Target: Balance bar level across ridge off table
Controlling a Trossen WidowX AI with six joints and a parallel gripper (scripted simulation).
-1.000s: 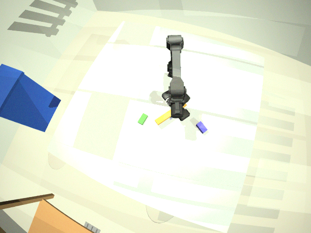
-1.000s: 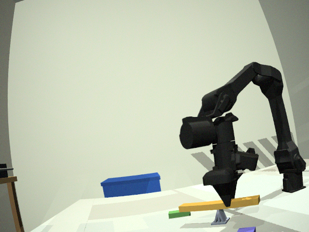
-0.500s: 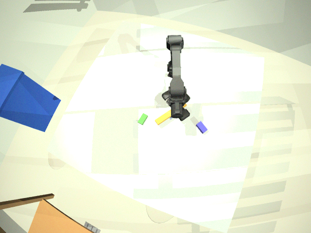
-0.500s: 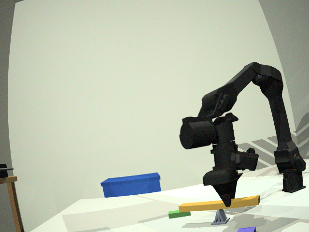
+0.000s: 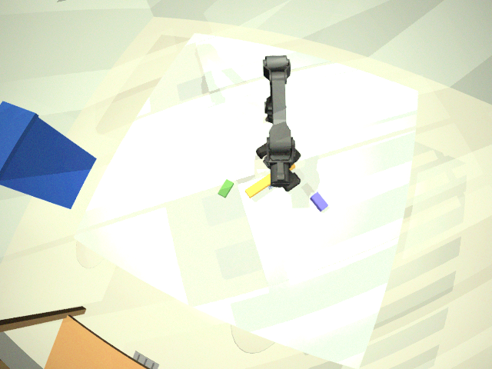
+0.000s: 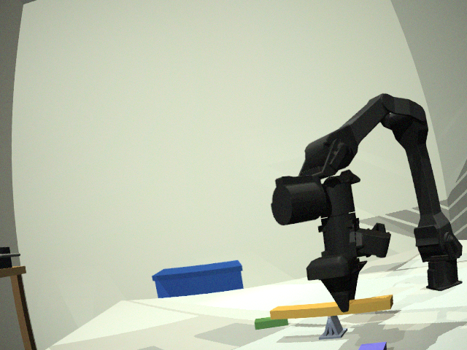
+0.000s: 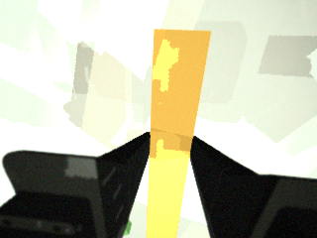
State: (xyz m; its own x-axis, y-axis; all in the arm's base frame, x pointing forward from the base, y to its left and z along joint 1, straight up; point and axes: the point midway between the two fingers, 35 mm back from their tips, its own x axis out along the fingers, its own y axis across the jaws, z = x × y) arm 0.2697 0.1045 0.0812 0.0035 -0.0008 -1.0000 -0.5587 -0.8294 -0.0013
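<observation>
Right now my gripper tip is 2 cm to the left of the bar and 2 cm short of it. Round my gripper tip: purple block: 19 cm to the left, 4 cm ahead, 3 cm below; green block: 17 cm to the right, 11 cm ahead, 4 cm below.
</observation>
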